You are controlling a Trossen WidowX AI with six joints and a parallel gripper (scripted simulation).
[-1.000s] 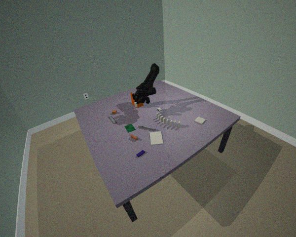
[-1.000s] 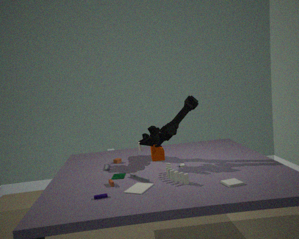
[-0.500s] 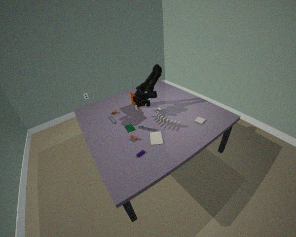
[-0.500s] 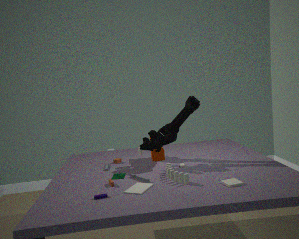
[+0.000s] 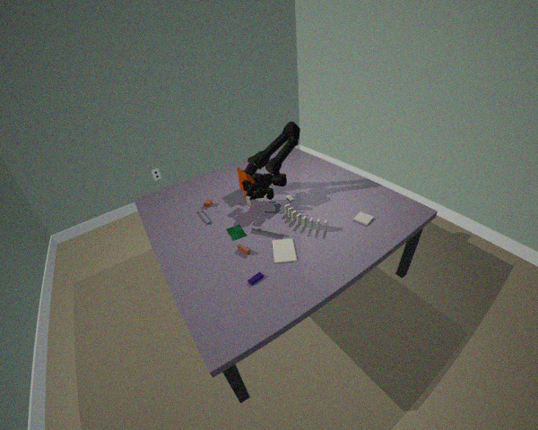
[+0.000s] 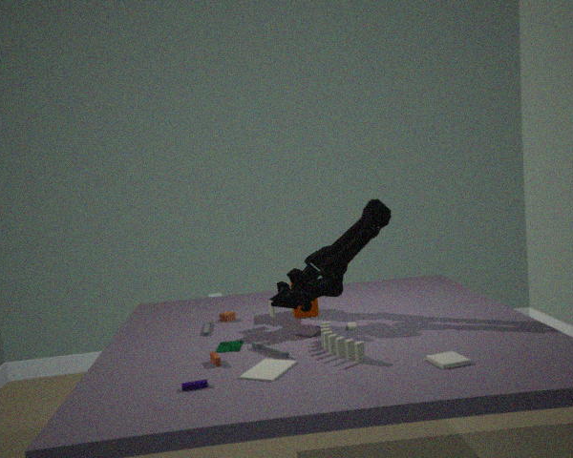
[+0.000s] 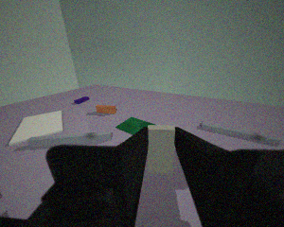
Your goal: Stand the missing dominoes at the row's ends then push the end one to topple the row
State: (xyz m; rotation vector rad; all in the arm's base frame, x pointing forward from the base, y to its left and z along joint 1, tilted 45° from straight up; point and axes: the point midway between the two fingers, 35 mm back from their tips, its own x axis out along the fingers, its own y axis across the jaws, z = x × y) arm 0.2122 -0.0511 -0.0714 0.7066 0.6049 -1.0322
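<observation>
Right now my gripper tip is 130 mm to the left of the green tile, 100 mm short of it and 100 mm above it. Round my gripper tip: grey rod: 190 mm ahead, 90 mm below, 10 mm to the right; cream card: 340 mm ahead, 90 mm below, 10 mm to the right; grey bar: 220 mm to the right, 130 mm behind, 90 mm below.
</observation>
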